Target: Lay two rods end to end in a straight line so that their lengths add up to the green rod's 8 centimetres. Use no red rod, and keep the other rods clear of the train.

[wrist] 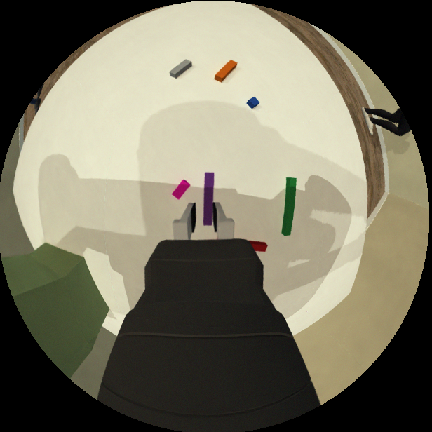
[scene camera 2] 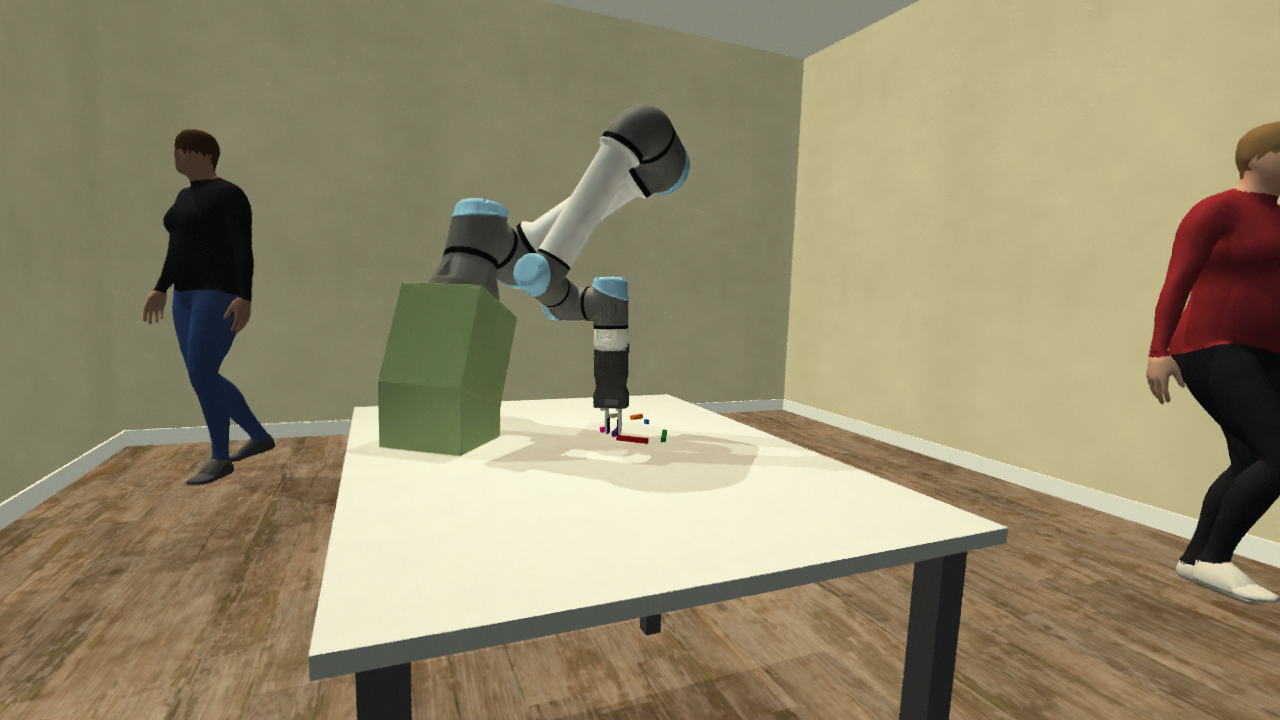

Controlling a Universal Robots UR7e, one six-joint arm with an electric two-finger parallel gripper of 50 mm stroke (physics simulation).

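Places are measured from the arm's base along level axes (x right, y back, z down), in centimetres.
Pixels of known places: gripper, fingertip midpoint: [scene camera 2: 613, 433]; arm's base at its link origin: [scene camera 2: 462, 300].
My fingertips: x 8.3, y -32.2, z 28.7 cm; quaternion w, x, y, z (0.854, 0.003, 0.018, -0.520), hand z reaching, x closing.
Note:
For each thing: its top centre in the pictures, then the offset to it from my fingertips. Level surfaces: height alone.
- short magenta rod at its top centre: [scene camera 2: 604, 427] dy +1.0, dx -3.6, dz -0.7 cm
- long green rod at its top centre: [scene camera 2: 664, 433] dy -10.3, dx +4.8, dz -0.7 cm
- orange rod at its top centre: [scene camera 2: 636, 414] dy -10.9, dx -15.3, dz -0.7 cm
- small blue rod at its top centre: [scene camera 2: 646, 419] dy -11.4, dx -9.4, dz -0.7 cm
- red rod at its top centre: [scene camera 2: 632, 436] dy -2.3, dx +6.4, dz -0.7 cm
- white table at its surface level: dz +0.4 cm
My gripper [scene camera 2: 613, 425] [wrist: 204, 211] is open, low over the table. Its fingers stand on either side of the near part of a purple rod [wrist: 208, 195], with a gap on both sides. A short magenta rod [wrist: 181, 189] [scene camera 2: 602, 429] lies at an angle to the left of the purple rod, apart from it. The long green rod [wrist: 289, 206] [scene camera 2: 664, 436] lies to the right in the wrist view. An orange rod [wrist: 226, 71] [scene camera 2: 636, 416], a grey rod [wrist: 180, 68] and a small blue rod [wrist: 253, 102] [scene camera 2: 646, 421] lie farther off.
A red rod [wrist: 258, 246] [scene camera 2: 631, 439] lies right of the gripper, partly hidden by its body in the wrist view. The green pedestal [scene camera 2: 420, 416] [wrist: 55, 305] stands on the white table [scene camera 2: 626, 537]. Two people stand beyond the table's sides.

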